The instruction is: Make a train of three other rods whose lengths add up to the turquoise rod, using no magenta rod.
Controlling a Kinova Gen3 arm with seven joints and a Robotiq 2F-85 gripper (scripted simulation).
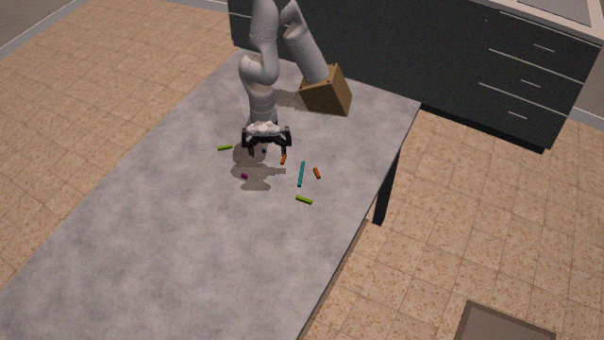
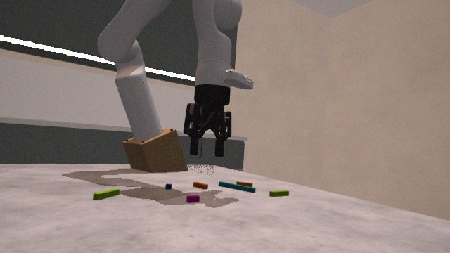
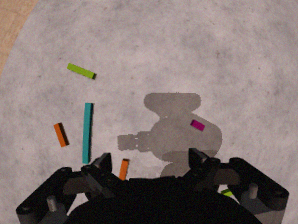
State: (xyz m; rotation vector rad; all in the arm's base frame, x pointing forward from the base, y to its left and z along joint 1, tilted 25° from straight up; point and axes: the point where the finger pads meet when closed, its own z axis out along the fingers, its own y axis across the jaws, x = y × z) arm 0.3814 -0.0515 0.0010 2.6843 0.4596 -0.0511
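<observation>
The blue rod lies 70 mm behind my hand, 50 mm to the right of it and 70 mm below it. Also, from my hand: turquoise rod 10 mm behind, 100 mm to the left, 70 mm below; magenta rod 50 mm ahead, 70 mm to the right, 70 mm below.
</observation>
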